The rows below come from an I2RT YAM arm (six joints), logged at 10 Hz.
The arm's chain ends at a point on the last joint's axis. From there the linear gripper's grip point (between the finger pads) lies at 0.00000 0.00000 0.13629 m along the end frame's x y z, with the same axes.
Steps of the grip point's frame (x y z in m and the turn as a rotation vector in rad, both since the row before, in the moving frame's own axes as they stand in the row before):
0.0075 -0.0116 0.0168 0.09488 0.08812 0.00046
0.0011 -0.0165 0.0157 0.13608 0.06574 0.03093
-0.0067 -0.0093 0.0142 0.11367 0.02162 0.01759
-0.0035 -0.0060 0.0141 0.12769 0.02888 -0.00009
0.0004 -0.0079 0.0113 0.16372 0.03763 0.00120
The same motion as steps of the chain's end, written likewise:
-0.0045 0.0013 0.0179 0.09488 0.08812 0.00046
-0.0081 0.0018 0.0173 0.13608 0.06574 0.03093
-0.0098 0.0061 0.0151 0.11367 0.02162 0.01759
-0.0074 0.0114 0.0153 0.12769 0.02888 -0.00009
-0.0047 0.0143 0.0132 0.16372 0.03763 0.00120

